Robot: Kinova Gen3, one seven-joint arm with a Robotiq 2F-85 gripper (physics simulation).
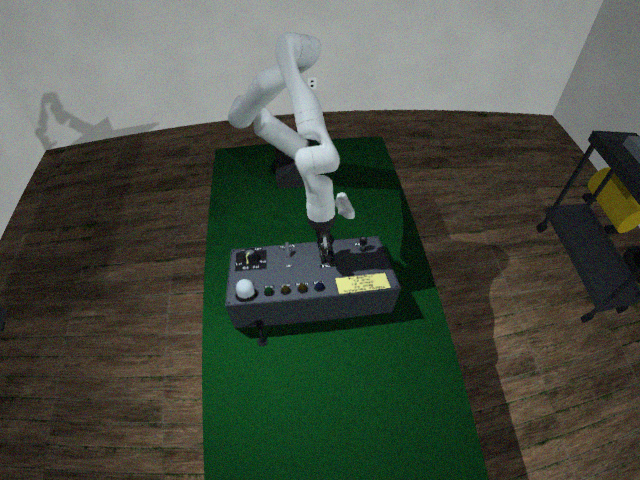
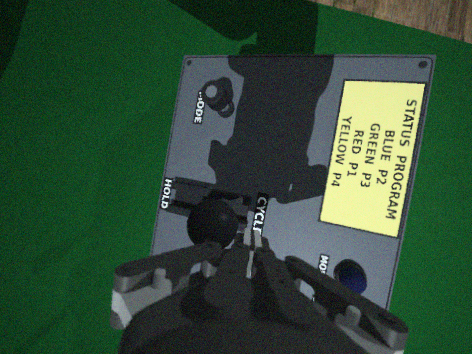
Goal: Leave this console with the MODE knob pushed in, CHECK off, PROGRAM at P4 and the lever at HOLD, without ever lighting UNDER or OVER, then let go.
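The grey console [image 1: 310, 304] [image 2: 295, 230] stands on the green mat. My gripper [image 1: 326, 262] [image 2: 250, 239] is shut and empty, fingertips low by the CYCLE end of the lever slot. The lever's black ball [image 2: 212, 223] is right beside the fingers, over the slot; its exact position is unclear. The MODE knob [image 1: 363, 241] [image 2: 212, 92] stands at the back right; its depth is unclear. The CHECK switch [image 1: 288, 250] and PROGRAM knob [image 1: 249, 256] are at the left, their settings too small to read. The blue lamp [image 1: 319, 285] [image 2: 351, 277] and green lamp [image 1: 268, 291] look dark.
A yellow card [image 1: 362, 283] [image 2: 372, 160] lists status colours, with YELLOW as P4. A white dome [image 1: 245, 289] stands at the console's front left. Two amber lamps [image 1: 285, 289] [image 1: 302, 288] look dark. A black cart [image 1: 589, 248] with a yellow cylinder [image 1: 615, 201] stands far right.
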